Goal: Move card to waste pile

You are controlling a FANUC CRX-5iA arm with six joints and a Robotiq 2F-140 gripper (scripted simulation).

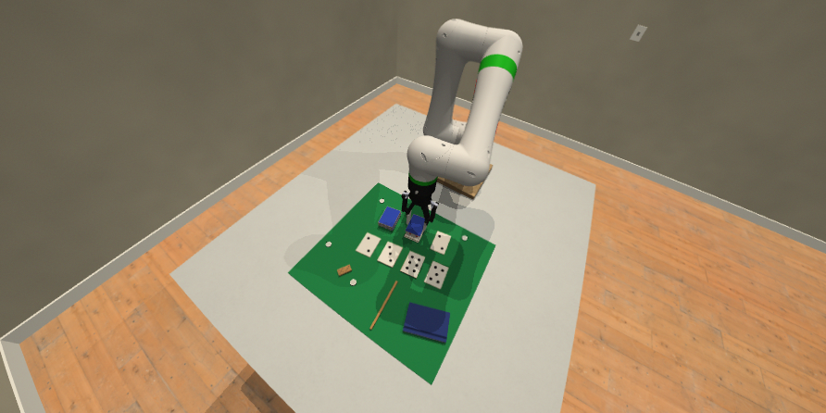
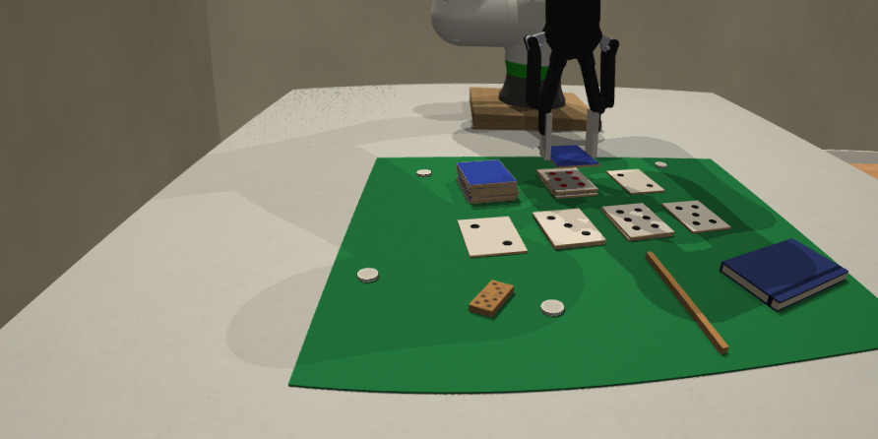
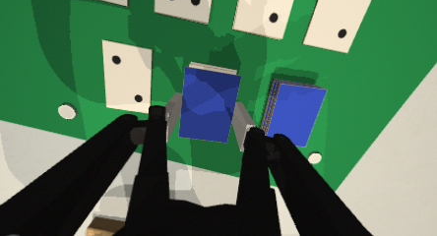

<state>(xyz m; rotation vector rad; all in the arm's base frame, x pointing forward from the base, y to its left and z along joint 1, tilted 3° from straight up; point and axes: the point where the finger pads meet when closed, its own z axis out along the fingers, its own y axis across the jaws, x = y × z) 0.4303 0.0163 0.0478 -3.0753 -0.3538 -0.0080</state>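
The two-pip card is 20 mm behind my hand, 110 mm to the left of it and 70 mm below it. The rest, counted from my hand: green mat: 140 mm ahead, 20 mm to the left, 90 mm below; then wooden stick: 300 mm ahead, 80 mm to the left, 70 mm below.
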